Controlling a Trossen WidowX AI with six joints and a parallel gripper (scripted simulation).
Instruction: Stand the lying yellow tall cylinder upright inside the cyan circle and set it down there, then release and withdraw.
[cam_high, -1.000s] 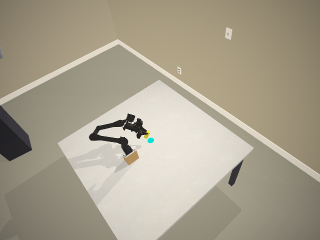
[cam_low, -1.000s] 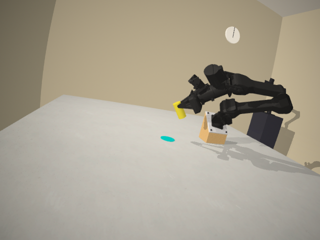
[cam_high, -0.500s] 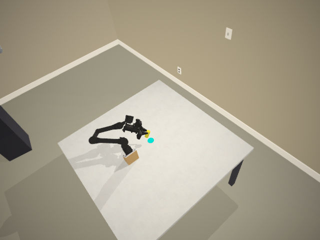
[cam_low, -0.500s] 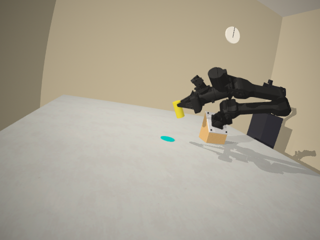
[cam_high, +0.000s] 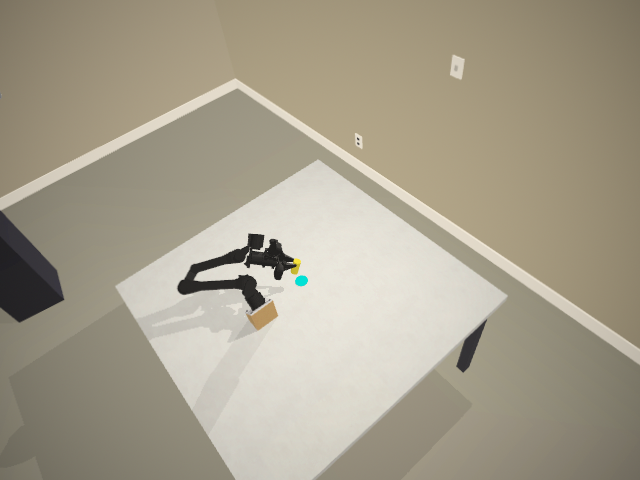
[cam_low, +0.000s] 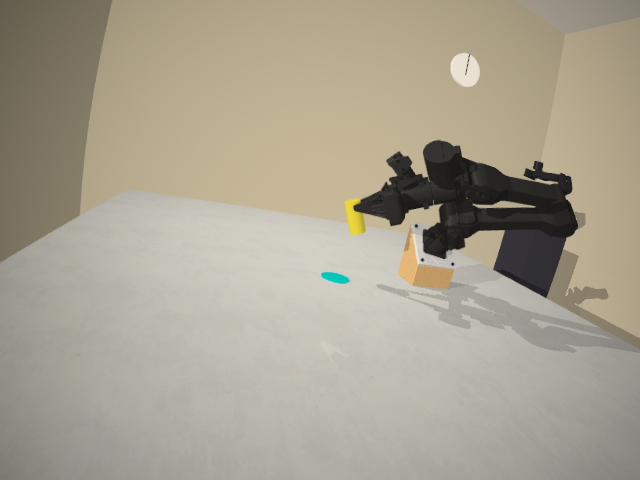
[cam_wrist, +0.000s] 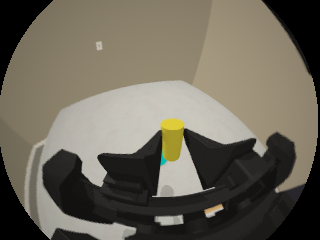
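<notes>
Right now my gripper tip is 1 cm short of the cyan circle, 1 cm to the right of it and 15 cm above it. Round my gripper tip: yellow cylinder 1 cm behind, 2 cm below.
</notes>
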